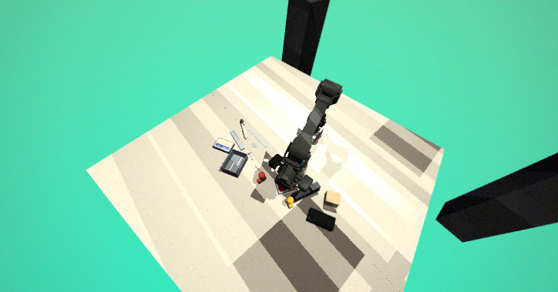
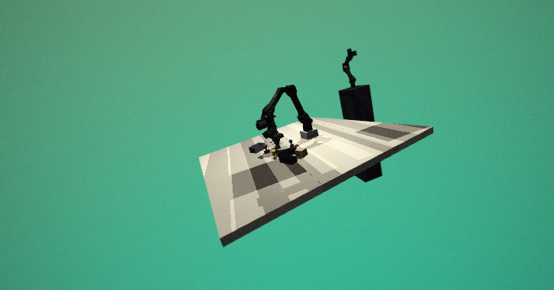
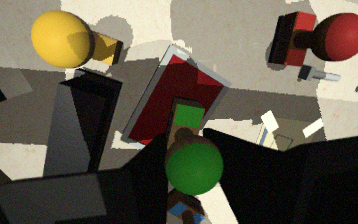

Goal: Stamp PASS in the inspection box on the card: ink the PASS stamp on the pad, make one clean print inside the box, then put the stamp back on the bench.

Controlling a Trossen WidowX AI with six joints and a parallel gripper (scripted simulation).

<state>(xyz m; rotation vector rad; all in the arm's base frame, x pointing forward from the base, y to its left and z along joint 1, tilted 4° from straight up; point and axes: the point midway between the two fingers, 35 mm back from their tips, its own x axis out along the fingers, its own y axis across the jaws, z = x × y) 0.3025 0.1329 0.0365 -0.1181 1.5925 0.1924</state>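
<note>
Right now my gripper tip is 50 mm above the red ink pad. The rest, counted from my gripper tip: yellow-knobbed stamp: 70 mm to the left, 50 mm ahead, 40 mm below; dark bar: 80 mm to the left, 40 mm below, 40 mm behind; green-knobbed stamp: right at my gripper tip.
</note>
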